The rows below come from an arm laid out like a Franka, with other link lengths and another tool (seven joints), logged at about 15 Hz.
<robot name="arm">
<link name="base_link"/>
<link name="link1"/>
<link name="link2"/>
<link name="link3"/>
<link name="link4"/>
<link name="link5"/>
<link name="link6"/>
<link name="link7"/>
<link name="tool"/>
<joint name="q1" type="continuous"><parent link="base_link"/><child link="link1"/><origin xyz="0 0 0.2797"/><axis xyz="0 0 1"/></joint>
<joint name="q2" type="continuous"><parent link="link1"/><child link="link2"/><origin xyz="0 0 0"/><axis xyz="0 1 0"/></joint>
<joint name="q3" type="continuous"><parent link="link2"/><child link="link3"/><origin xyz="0 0 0.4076"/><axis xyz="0 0 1"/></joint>
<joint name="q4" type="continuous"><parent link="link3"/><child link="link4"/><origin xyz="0.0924 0 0"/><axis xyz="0 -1 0"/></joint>
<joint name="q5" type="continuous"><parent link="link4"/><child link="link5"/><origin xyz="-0.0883 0 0.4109"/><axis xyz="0 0 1"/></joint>
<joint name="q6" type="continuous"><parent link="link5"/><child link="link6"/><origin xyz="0 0 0"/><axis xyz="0 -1 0"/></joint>
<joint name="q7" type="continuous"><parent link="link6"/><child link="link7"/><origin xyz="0.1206 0 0"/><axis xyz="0 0 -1"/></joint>
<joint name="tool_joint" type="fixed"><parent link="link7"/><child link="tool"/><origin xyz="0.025 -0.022 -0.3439" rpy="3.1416 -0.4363 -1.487"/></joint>
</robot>
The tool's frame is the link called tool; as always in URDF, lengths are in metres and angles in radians. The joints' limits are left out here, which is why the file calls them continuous.
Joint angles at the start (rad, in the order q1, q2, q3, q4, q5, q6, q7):
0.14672 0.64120 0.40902 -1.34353 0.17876 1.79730 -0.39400
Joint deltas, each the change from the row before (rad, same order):
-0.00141 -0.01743 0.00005 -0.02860 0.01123 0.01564 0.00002
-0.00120 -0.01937 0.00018 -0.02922 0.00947 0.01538 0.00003
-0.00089 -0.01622 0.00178 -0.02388 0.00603 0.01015 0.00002
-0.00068 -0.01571 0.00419 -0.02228 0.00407 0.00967 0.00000
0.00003 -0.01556 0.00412 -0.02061 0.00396 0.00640 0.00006
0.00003 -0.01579 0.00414 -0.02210 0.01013 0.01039 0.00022
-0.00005 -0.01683 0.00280 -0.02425 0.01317 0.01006 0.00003
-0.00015 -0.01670 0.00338 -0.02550 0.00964 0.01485 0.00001
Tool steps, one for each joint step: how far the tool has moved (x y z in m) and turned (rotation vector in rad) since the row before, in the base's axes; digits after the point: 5 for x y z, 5 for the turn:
-0.00549 0.00135 0.00127 0.00415 -0.00008 -0.00491
-0.00560 0.00086 0.00207 0.00254 -0.00213 -0.00403
-0.00590 0.00096 0.00178 0.00068 -0.00084 -0.00043
-0.00629 0.00211 0.00230 0.00082 -0.00215 0.00229
-0.00707 0.00221 0.00260 0.00006 -0.00076 0.00382
-0.00706 0.00384 0.00288 0.00529 0.00016 -0.00011
-0.00781 0.00323 0.00244 0.00569 0.00267 -0.00199
-0.00656 0.00284 0.00170 0.00419 -0.00198 -0.00207

